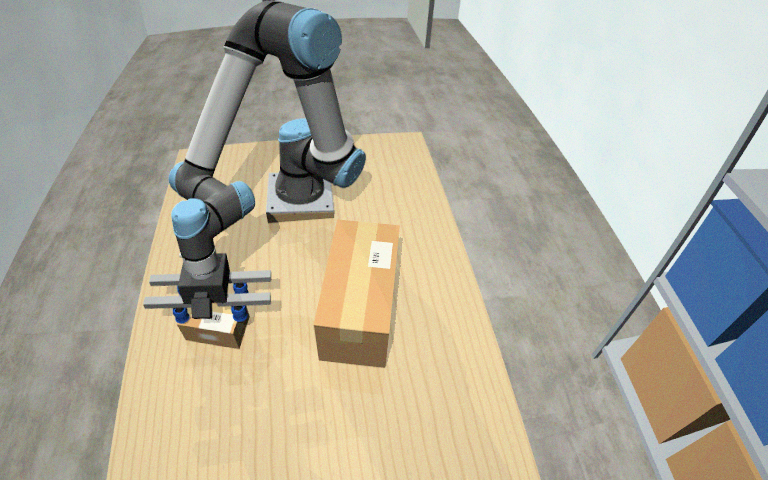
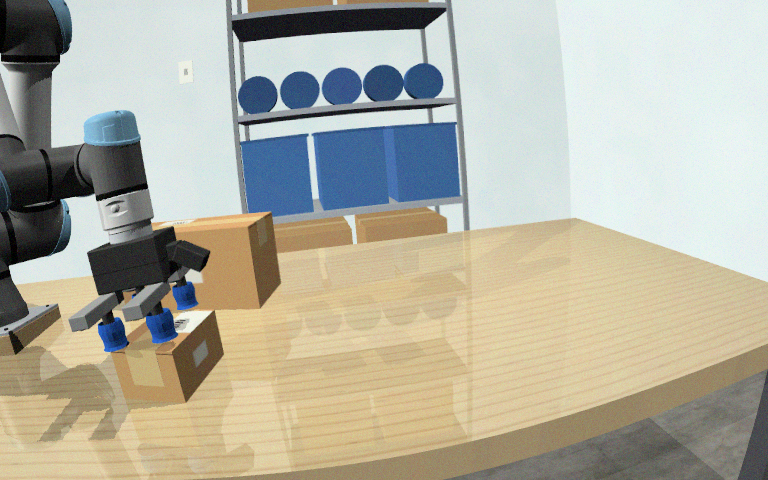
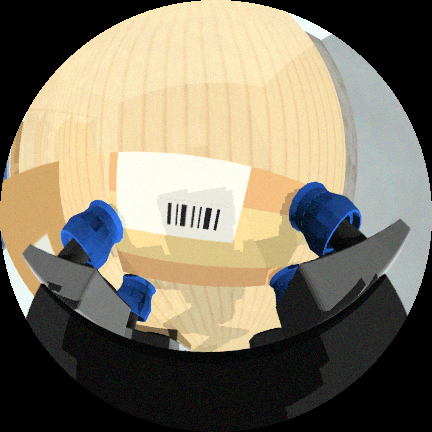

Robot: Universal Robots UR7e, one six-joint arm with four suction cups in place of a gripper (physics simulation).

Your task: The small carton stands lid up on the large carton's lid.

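Places are measured from the arm's base along level axes (x ahead, y left, z up), in centimetres.
Where they show: hand, tool point: [image 1: 212,305] [image 2: 155,324] [image 3: 206,261]; arm's base, link origin: [image 1: 299,189].
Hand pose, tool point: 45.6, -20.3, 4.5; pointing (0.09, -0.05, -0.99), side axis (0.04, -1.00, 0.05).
Things, the pixels of their top centre, and the offset from my tool point, as dx, dy, dz. Level surfaces: height alone.
- small carton, top centre: [image 3: 210,238] [image 2: 164,328] [image 1: 210,311] +1.5, -0.4, -0.5
- wooden table, surface height: dz -7.8
- large carton, top centre: [image 2: 190,224] [image 1: 360,270] -1.9, +35.6, +7.8
The small carton [image 1: 211,338] [image 2: 167,367] [image 3: 181,189] stands lid up on the wooden table [image 1: 322,413] [image 2: 477,320] near its left edge, with a white barcode label on top. My suction gripper [image 1: 211,308] [image 2: 146,320] [image 3: 209,250] is straight above it, and its blue cups press on the lid at the corners. The carton's base still rests on the table. The large carton [image 1: 358,289] [image 2: 229,258] [image 3: 28,193] lies lid up in the middle of the table to the right, apart from the small one, and its lid is bare apart from a label.
The robot base [image 1: 298,201] is bolted to the table behind the cartons. A shelf rack [image 2: 459,154] [image 1: 648,289] with blue boxes, blue cylinders and brown cartons stands beyond the table on the right side.
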